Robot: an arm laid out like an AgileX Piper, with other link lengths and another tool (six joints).
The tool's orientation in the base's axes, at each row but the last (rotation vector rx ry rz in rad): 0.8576 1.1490 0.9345; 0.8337 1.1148 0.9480; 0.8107 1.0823 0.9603; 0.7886 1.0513 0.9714; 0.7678 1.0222 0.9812; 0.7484 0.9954 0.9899; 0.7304 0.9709 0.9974
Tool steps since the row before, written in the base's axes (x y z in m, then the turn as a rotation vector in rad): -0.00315 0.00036 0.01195 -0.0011 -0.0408 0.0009; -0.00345 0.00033 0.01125 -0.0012 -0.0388 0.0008; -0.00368 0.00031 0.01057 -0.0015 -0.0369 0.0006; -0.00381 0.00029 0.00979 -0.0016 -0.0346 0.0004; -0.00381 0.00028 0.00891 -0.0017 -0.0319 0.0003; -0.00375 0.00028 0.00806 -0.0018 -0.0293 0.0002; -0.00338 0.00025 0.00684 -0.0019 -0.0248 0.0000
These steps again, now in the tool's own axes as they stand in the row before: -0.00434 0.01155 -0.00072 -0.0382 -0.0143 0.0023; -0.00416 0.01099 -0.00067 -0.0363 -0.0136 0.0020; -0.00396 0.01045 -0.00062 -0.0345 -0.0130 0.0015; -0.00373 0.00981 -0.00057 -0.0324 -0.0123 0.0012; -0.00344 0.00905 -0.00051 -0.0299 -0.0113 0.0009; -0.00315 0.00831 -0.00046 -0.0275 -0.0104 0.0006; -0.00270 0.00713 -0.00035 -0.0233 -0.0088 0.0001
